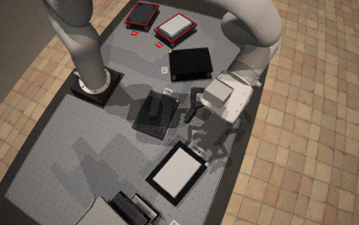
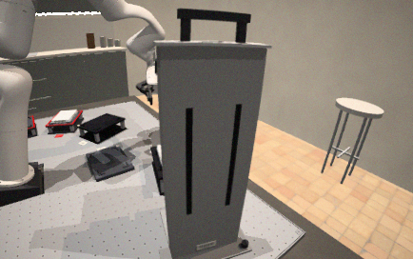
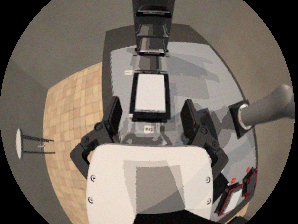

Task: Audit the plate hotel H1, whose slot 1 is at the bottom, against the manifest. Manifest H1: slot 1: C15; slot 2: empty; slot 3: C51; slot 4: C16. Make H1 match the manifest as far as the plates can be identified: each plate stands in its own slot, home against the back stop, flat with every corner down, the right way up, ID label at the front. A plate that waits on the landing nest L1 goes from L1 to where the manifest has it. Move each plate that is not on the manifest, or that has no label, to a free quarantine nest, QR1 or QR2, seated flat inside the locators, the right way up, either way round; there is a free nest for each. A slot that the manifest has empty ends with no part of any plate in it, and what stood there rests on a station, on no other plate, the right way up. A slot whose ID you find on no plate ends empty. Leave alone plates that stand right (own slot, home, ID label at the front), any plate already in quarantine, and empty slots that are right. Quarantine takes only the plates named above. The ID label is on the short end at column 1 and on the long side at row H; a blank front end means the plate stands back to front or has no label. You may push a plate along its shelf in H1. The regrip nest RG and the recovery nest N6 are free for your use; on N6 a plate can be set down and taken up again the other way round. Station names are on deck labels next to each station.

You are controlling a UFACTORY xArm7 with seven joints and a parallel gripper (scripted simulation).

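My hand is 4 cm past the white plate, 10 cm to the left of it and 14 cm above it. From my hand the other things lie so: H1 deck label (26 cm to the right, 21 cm below); tall grey tower (14 cm behind, 34 cm to the right, 1 cm below).
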